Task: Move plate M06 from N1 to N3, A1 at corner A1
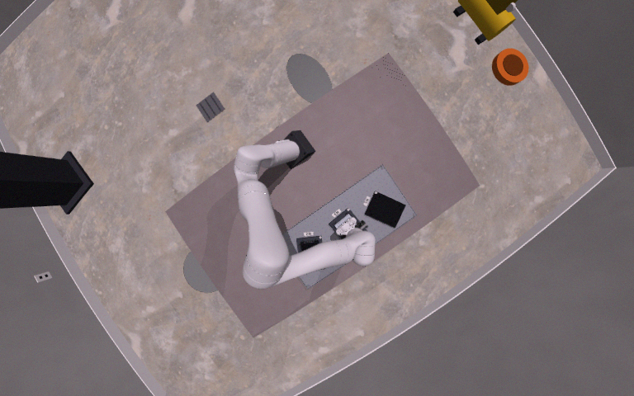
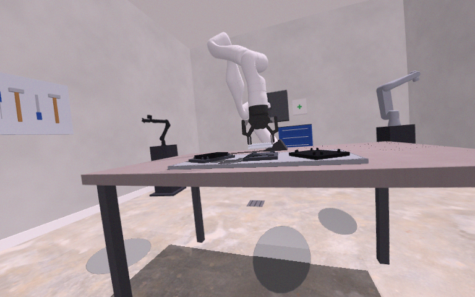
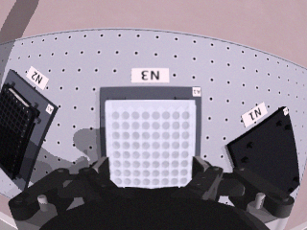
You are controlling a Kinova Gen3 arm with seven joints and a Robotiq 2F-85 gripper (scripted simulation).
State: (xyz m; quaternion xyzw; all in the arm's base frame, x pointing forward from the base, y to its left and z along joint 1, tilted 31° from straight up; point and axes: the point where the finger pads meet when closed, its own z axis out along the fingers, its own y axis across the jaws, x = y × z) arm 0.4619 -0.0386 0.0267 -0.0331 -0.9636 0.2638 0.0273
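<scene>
Right now the landing nest N3 is 50 mm below my hand. Round my hand: black nest N1: 190 mm to the left, 50 mm below, 50 mm ahead; N3 label: 100 mm behind, 60 mm below, 10 mm to the left; white well plate M06: 10 mm below.
</scene>
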